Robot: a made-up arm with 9 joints. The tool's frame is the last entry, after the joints.
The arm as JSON. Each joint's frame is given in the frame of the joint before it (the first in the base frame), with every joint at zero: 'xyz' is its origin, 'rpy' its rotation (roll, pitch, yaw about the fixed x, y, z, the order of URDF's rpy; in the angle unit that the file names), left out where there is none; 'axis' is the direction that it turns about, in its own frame. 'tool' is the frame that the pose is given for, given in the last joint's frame.
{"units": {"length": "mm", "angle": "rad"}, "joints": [
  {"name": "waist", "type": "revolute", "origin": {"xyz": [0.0, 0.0, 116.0], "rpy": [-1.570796, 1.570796, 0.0]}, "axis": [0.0, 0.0, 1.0]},
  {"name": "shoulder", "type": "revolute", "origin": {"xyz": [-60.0, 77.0, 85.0], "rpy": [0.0, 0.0, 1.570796]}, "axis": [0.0, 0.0, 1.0]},
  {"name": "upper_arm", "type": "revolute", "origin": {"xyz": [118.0, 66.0, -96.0], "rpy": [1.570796, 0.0, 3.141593]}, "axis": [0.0, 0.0, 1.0]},
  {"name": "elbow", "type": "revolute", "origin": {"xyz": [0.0, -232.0, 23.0], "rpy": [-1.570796, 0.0, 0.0]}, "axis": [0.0, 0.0, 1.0]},
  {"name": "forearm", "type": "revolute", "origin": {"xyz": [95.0, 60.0, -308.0], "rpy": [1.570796, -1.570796, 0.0]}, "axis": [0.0, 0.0, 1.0]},
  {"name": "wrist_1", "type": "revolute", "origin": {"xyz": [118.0, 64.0, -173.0], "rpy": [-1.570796, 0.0, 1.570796]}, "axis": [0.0, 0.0, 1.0]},
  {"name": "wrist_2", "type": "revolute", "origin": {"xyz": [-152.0, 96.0, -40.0], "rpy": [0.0, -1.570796, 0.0]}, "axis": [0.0, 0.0, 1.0]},
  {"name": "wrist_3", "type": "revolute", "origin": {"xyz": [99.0, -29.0, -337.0], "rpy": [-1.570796, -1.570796, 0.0]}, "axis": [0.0, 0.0, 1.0]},
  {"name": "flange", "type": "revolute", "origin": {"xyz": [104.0, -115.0, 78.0], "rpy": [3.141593, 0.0, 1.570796]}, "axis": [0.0, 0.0, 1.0]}
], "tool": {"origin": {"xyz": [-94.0, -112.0, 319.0], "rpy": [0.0, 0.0, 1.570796]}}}
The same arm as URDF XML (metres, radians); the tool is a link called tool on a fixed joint. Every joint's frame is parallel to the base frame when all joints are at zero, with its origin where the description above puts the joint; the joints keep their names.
<robot name="arm">
  <link name="base_link"/>
  <link name="link1"/>
  <link name="link2"/>
  <link name="link3"/>
  <link name="link4"/>
  <link name="link5"/>
  <link name="link6"/>
  <link name="link7"/>
  <link name="link8"/>
  <link name="link9"/>
  <link name="tool"/>
  <joint name="waist" type="continuous">
    <parent link="base_link"/>
    <child link="link1"/>
    <origin xyz="0 0 0.116"/>
    <axis xyz="0 1 0"/>
  </joint>
  <joint name="shoulder" type="continuous">
    <parent link="link1"/>
    <child link="link2"/>
    <origin xyz="-0.077 0.085 0.06"/>
    <axis xyz="0 1 0"/>
  </joint>
  <joint name="upper_arm" type="continuous">
    <parent link="link2"/>
    <child link="link3"/>
    <origin xyz="-0.118 -0.096 0.066"/>
    <axis xyz="0 0 1"/>
  </joint>
  <joint name="elbow" type="continuous">
    <parent link="link3"/>
    <child link="link4"/>
    <origin xyz="0 -0.232 0.023"/>
    <axis xyz="0 1 0"/>
  </joint>
  <joint name="forearm" type="continuous">
    <parent link="link4"/>
    <child link="link5"/>
    <origin xyz="0.095 -0.308 -0.06"/>
    <axis xyz="0 0 1"/>
  </joint>
  <joint name="wrist_1" type="continuous">
    <parent link="link5"/>
    <child link="link6"/>
    <origin xyz="-0.064 0.118 -0.173"/>
    <axis xyz="0 -1 0"/>
  </joint>
  <joint name="wrist_2" type="continuous">
    <parent link="link6"/>
    <child link="link7"/>
    <origin xyz="0.152 0.04 -0.096"/>
    <axis xyz="1 0 0"/>
  </joint>
  <joint name="wrist_3" type="continuous">
    <parent link="link7"/>
    <child link="link8"/>
    <origin xyz="-0.337 -0.099 0.029"/>
    <axis xyz="0 0 -1"/>
  </joint>
  <joint name="flange" type="continuous">
    <parent link="link8"/>
    <child link="link9"/>
    <origin xyz="0.104 0.115 -0.078"/>
    <axis xyz="0 0 1"/>
  </joint>
  <joint name="tool_fixed" type="fixed">
    <parent link="link9"/>
    <child link="tool"/>
    <origin xyz="-0.112 0.094 0.319" rpy="0 0 0"/>
  </joint>
</robot>

